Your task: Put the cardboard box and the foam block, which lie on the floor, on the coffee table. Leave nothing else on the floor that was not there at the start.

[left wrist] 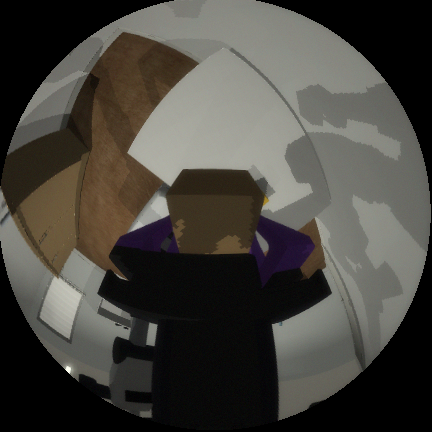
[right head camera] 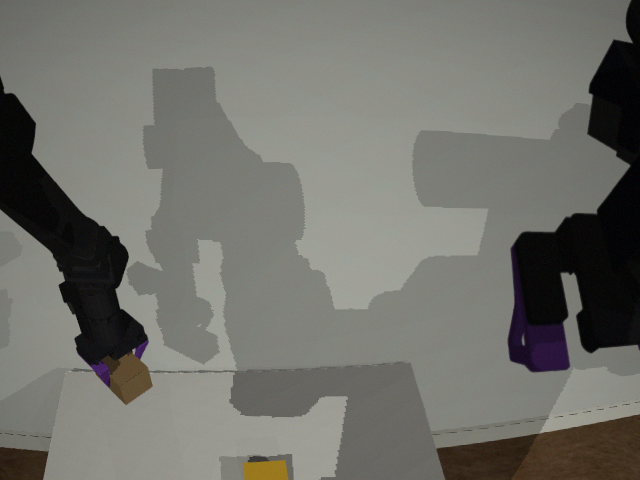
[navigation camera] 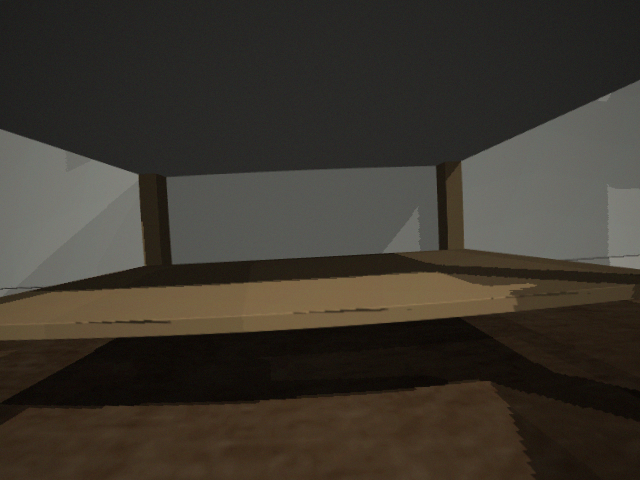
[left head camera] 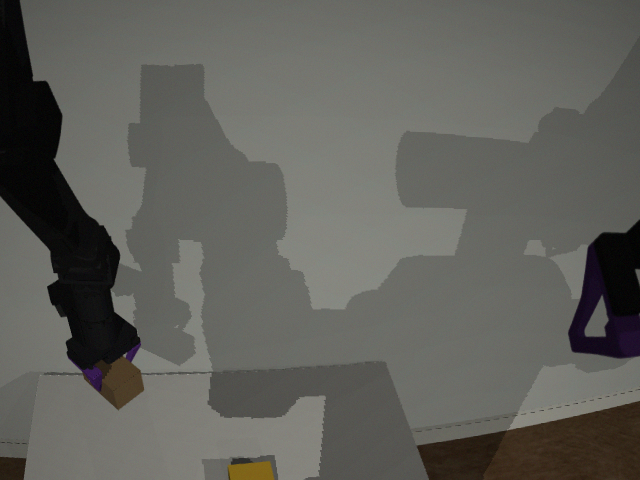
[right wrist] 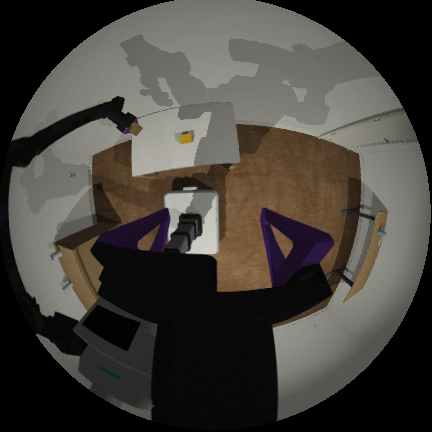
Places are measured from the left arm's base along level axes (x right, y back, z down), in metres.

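Where they show: left gripper, fingertip midpoint: (left wrist: 213, 213) (right head camera: 121, 375) (left head camera: 111, 379) (right wrist: 133, 127); right gripper, fingertip midpoint: (right head camera: 579, 345) (left head camera: 626, 336) (right wrist: 214, 212).
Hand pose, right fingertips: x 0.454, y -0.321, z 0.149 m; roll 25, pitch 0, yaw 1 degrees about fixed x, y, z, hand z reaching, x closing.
Each offset is from my right fingertips to the top centre of the thing. Level surfaces: height alone.
My left gripper (left head camera: 114, 369) (right head camera: 123, 364) (left wrist: 213, 213) (right wrist: 133, 127) is shut on the brown cardboard box {dz +0.451, dx -0.445, dy -0.392 m} (left head camera: 124, 386) (right head camera: 132, 383) (left wrist: 215, 182) (right wrist: 136, 129). It holds the box tilted, over the far left part of the white coffee table {dz +0.858 m} (left head camera: 155, 439) (right head camera: 155, 439) (left wrist: 220, 110) (right wrist: 155, 150) as the head views show it; the height is hard to tell. The yellow foam block {dz +0.813, dx -0.211, dy -0.407 m} (left head camera: 251, 471) (right head camera: 265, 470) (left wrist: 265, 200) (right wrist: 186, 138) rests on the table top. My right gripper (right head camera: 589, 356) (right wrist: 214, 212) is open and empty, to the right of the table; one finger shows in the left head view.
The table's wooden lower shelf {dz +1.158 m} (navigation camera: 206, 304) and two legs (navigation camera: 155, 222) (navigation camera: 450, 206) stand ahead. A wall rises behind. In the right wrist view, my white base (right wrist: 211, 230) is near the table, a wooden cabinet (right wrist: 82, 260) is left and a wooden board {dz +0.588 m} (right wrist: 369, 257) right.
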